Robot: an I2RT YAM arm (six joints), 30 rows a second.
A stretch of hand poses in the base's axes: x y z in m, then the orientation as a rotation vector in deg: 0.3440 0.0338 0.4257 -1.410 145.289 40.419; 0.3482 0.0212 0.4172 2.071 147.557 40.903; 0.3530 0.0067 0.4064 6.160 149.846 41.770; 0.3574 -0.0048 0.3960 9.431 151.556 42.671; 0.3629 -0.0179 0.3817 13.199 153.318 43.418; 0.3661 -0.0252 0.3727 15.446 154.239 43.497; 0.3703 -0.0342 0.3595 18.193 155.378 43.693; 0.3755 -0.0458 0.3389 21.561 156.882 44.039; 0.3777 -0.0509 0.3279 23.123 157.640 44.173; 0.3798 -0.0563 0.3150 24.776 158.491 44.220; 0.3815 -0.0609 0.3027 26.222 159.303 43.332; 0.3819 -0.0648 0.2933 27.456 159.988 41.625; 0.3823 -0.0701 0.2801 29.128 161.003 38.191; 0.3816 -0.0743 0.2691 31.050 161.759 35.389; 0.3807 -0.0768 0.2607 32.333 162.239 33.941; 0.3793 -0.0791 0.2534 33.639 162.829 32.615; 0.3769 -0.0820 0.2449 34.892 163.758 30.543; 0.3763 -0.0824 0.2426 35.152 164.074 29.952; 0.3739 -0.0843 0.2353 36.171 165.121 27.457; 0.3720 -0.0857 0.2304 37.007 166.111 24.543; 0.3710 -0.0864 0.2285 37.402 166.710 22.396; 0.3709 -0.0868 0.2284 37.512 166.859 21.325
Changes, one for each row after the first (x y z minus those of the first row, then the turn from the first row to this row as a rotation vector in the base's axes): 0.0042 -0.0126 -0.0085 0.521 2.903 -1.780; 0.0090 -0.0271 -0.0193 1.392 6.090 -3.798; 0.0134 -0.0386 -0.0297 2.235 8.619 -5.328; 0.0189 -0.0517 -0.0440 3.039 11.330 -7.148; 0.0221 -0.0590 -0.0530 3.298 12.774 -8.327; 0.0263 -0.0680 -0.0662 3.673 14.601 -9.710; 0.0315 -0.0796 -0.0868 4.170 17.003 -11.305; 0.0337 -0.0847 -0.0978 4.368 18.181 -12.016; 0.0358 -0.0901 -0.1107 4.505 19.463 -12.767; 0.0375 -0.0947 -0.1230 4.022 20.458 -13.628; 0.0379 -0.0986 -0.1324 3.013 21.121 -14.594; 0.0383 -0.1039 -0.1456 0.922 21.928 -16.135; 0.0376 -0.1081 -0.1566 -0.673 22.758 -17.718; 0.0367 -0.1106 -0.1650 -1.462 23.389 -18.666; 0.0353 -0.1129 -0.1723 -2.187 24.165 -19.554; 0.0329 -0.1158 -0.1808 -3.450 25.144 -20.468; 0.0323 -0.1162 -0.1831 -3.834 25.442 -20.653; 0.0299 -0.1181 -0.1904 -5.416 26.432 -21.469; 0.0280 -0.1195 -0.1953 -7.277 27.294 -22.276; 0.0270 -0.1202 -0.1972 -8.662 27.761 -22.777; 0.0269 -0.1206 -0.1973 -9.346 27.834 -23.026
